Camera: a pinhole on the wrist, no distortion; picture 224 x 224 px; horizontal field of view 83.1 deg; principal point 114.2 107.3 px. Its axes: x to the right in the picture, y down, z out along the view. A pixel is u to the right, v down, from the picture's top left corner.
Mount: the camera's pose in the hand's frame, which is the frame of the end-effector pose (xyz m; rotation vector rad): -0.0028 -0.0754 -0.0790 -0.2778 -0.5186 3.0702
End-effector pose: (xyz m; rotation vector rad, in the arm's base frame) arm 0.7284 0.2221 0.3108 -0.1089 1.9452 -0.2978
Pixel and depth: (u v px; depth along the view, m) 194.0 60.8 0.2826
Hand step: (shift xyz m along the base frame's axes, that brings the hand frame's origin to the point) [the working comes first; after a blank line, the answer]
In the camera's frame: 0.1785 -0.1040 0.2826

0.2568 -0.0385 0.1552
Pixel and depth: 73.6 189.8 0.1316
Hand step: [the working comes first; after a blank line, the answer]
In the camera's frame: -0.0423 0.0859 0.1316

0.0015 -0.2010 0.0289
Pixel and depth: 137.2 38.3 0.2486
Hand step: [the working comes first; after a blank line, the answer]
In the camera's frame: 0.0452 -0.1357 0.2486

0.2080 -0.0343 0.0229
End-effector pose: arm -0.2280 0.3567 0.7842 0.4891 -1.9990 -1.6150
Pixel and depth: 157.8 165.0 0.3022
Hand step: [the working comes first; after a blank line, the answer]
In the camera's frame: 0.1043 0.1380 0.3022

0.0296 0.1325 -0.3391
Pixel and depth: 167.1 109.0 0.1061
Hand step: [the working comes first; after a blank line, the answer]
In the camera's frame: 0.0444 0.0014 0.1061

0.0406 0.0222 -0.1191
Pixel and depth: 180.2 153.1 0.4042
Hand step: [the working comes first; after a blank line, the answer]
In the camera's frame: 0.2111 0.1465 0.4042

0.0824 0.2531 -0.4065
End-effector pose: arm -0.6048 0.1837 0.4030 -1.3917 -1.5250 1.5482
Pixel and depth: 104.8 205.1 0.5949
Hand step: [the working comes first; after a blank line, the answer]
In the camera's frame: -0.0443 0.4604 0.5949

-0.4736 -0.0320 0.6205
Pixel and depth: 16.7 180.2 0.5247
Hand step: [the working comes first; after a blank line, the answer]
In the camera's frame: -0.4048 0.3027 0.5247

-0.5888 0.2501 0.3618
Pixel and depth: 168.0 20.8 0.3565
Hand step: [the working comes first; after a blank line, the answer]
In the camera's frame: 0.1518 -0.2440 0.3565

-0.1988 -0.3205 -0.0373
